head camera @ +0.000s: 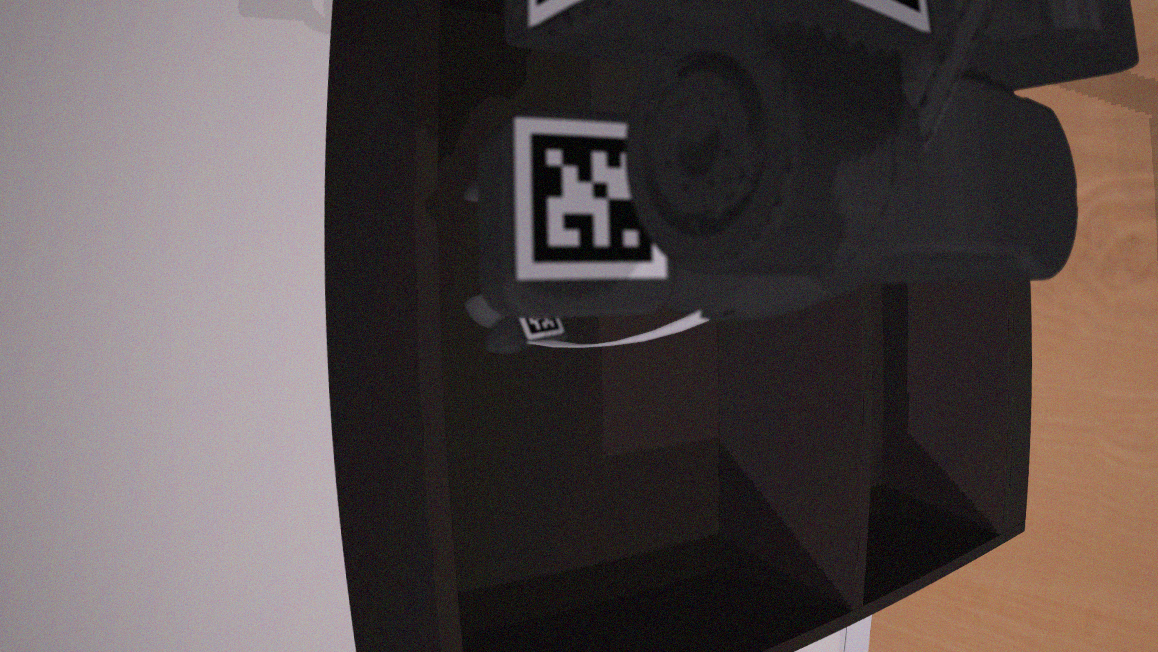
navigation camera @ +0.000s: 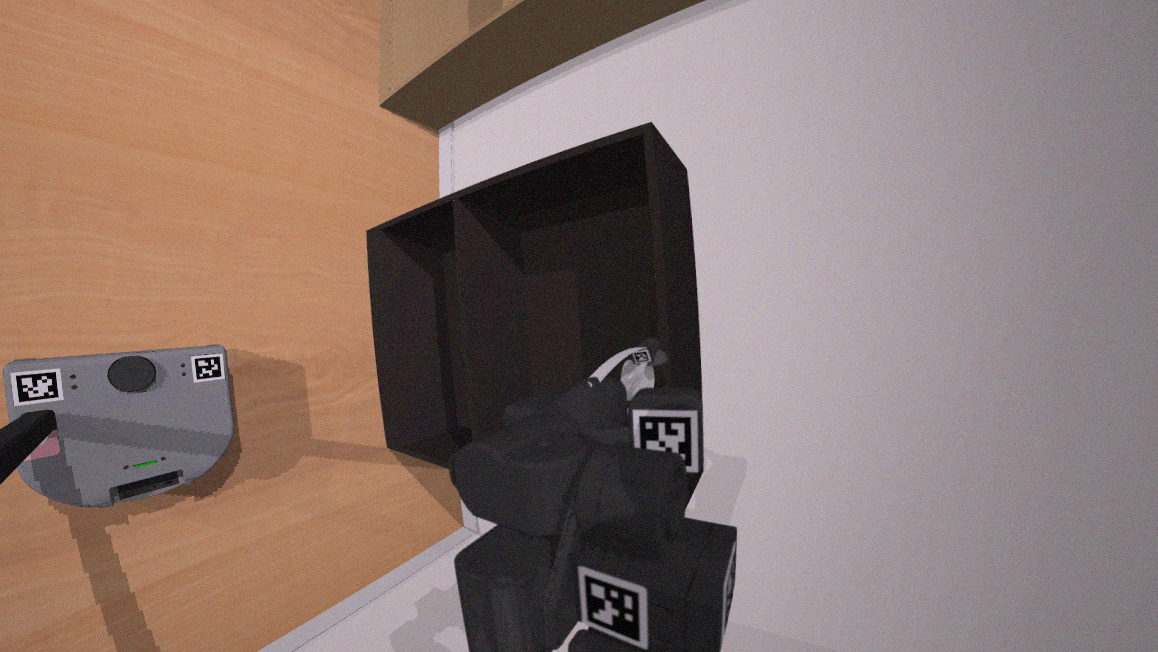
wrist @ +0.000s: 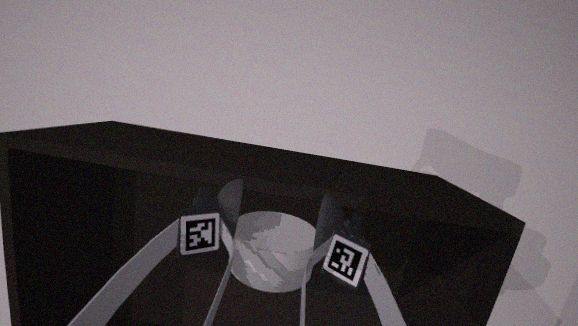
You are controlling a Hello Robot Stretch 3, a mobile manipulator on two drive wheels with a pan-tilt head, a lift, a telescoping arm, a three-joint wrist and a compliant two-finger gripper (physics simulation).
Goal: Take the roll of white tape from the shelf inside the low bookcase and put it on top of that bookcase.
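Where they show: gripper, between the fingertips: (navigation camera: pixel 656 377); robot's base, origin of its link: (navigation camera: pixel 133 371).
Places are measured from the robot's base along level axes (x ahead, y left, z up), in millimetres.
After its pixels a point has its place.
Note:
The white tape roll (navigation camera: pixel 637 377) (wrist: pixel 272 252) is between the two fingertips of my gripper (head camera: pixel 479 255) @(x -20, y -420, z 1104 mm) (navigation camera: pixel 649 372) @(x -20, y -420, z 1104 mm) (wrist: pixel 280 207) @(x -20, y -420, z 1104 mm), which is shut on it. The low dark bookcase (head camera: pixel 376 340) @(x 36, y -731, z 1061 mm) (navigation camera: pixel 677 242) @(x 205, y -735, z 1061 mm) (wrist: pixel 280 162) appears sideways in the head and navigation views, its top board at the left and at the right. In the wrist view the roll shows against the open upper compartment, just below the top board's front edge. In the head view my wrist and gripper body hide the roll and part of the bookcase.
My base (navigation camera: pixel 121 429) @(x -107, y 27, z 160 mm) stands on the wooden floor (head camera: pixel 1089 388) @(x 162, y -514, z 0 mm) (navigation camera: pixel 267 242) @(x 341, y -308, z 1 mm) in front of the bookcase. A tan piece of furniture (navigation camera: pixel 486 76) @(x 931, y -835, z 427 mm) stands beside the bookcase. A pale wall (head camera: pixel 162 323) @(x 17, y -963, z 1246 mm) (navigation camera: pixel 891 323) @(x 5, y -963, z 1498 mm) (wrist: pixel 280 65) is behind the bookcase. The inner shelf board (navigation camera: pixel 470 323) @(x 60, y -646, z 517 mm) divides two compartments.

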